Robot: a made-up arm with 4 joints. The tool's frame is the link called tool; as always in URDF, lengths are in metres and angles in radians. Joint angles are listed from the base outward.
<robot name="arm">
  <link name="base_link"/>
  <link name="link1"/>
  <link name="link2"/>
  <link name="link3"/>
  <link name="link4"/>
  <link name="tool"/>
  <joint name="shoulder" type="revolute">
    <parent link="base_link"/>
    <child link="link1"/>
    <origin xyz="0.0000 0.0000 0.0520"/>
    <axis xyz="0 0 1"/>
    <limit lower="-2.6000" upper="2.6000"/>
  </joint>
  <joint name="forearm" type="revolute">
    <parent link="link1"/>
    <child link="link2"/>
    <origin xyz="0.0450 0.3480 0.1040"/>
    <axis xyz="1 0 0"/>
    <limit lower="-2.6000" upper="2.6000"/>
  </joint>
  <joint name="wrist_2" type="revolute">
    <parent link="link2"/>
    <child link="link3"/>
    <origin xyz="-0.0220 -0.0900 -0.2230"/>
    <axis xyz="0 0 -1"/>
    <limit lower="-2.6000" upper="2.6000"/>
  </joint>
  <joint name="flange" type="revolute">
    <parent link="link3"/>
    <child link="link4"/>
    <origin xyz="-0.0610 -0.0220 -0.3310"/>
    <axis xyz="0 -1 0"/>
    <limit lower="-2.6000" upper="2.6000"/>
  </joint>
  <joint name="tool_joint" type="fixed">
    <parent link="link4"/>
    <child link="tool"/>
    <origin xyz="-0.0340 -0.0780 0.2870"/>
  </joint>
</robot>
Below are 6 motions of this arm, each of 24 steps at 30 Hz.
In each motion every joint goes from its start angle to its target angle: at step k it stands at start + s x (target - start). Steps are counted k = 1, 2, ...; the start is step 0. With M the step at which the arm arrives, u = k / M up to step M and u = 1 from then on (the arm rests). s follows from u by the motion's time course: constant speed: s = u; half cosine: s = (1 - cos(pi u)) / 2; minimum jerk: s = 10 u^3 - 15 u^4 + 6 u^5.
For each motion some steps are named. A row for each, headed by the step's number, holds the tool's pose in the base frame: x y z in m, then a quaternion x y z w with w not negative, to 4 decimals.
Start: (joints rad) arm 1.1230 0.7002 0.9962 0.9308
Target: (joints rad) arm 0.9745 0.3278 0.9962 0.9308
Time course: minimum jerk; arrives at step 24
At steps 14, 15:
14: -0.6615 0.1316 -0.1602 0.1140 -0.2656 -0.0410 0.9565
15: -0.6528 0.1342 -0.1677 0.1064 -0.2773 -0.0429 0.9539

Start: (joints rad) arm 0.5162 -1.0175 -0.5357 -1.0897
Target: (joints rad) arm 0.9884 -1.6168 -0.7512 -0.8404
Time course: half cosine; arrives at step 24
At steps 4, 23, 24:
4: 0.2074 0.0910 0.0390 -0.6639 0.3770 0.1294 0.6328
23: 0.0911 0.1634 0.2449 -0.8703 0.1048 0.1889 0.4426
24: 0.0903 0.1636 0.2457 -0.8709 0.1036 0.1889 0.4416

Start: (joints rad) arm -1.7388 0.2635 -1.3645 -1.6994
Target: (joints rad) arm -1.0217 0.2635 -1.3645 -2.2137
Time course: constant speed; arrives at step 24
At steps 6, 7, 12, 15, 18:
6: 0.6107 -0.1601 -0.3890 0.0851 0.7016 -0.0476 0.7058
7: 0.6160 -0.1416 -0.3951 0.0750 0.7103 -0.0363 0.6989
12: 0.6316 -0.0467 -0.4260 0.0209 0.7504 0.0171 0.6604
15: 0.6323 0.0109 -0.4445 -0.0142 0.7714 0.0463 0.6345
18: 0.6267 0.0681 -0.4630 -0.0511 0.7899 0.0730 0.6068

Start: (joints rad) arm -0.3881 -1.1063 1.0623 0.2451
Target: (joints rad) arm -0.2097 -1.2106 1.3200 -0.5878
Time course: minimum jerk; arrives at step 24
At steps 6, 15, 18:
6: -0.0875 0.1353 0.0461 -0.5393 -0.2361 -0.5239 0.6155
15: -0.0553 0.0624 0.1718 -0.3810 -0.1525 -0.6467 0.6429
18: -0.0536 0.0355 0.2040 -0.3299 -0.1293 -0.6720 0.6503

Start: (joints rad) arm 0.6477 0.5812 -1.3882 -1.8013
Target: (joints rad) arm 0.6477 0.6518 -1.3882 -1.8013
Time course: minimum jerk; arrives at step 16
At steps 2, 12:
2: -0.3326 0.7088 -0.2710 -0.4727 0.3297 0.7161 0.3938
12: -0.3482 0.7293 -0.2442 -0.4493 0.3192 0.7328 0.3992

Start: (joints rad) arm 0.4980 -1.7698 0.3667 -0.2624
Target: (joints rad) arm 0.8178 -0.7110 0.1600 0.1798
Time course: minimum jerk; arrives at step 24
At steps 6, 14, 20, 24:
6: -0.0854 0.0636 0.3522 -0.6711 -0.2387 -0.0100 0.7018
14: -0.0982 -0.0387 0.1735 -0.4551 -0.2432 0.2081 0.8309
20: -0.1202 -0.0691 0.0658 -0.2981 -0.2429 0.3179 0.8667
24: -0.1238 -0.0716 0.0536 -0.2789 -0.2425 0.3292 0.8690

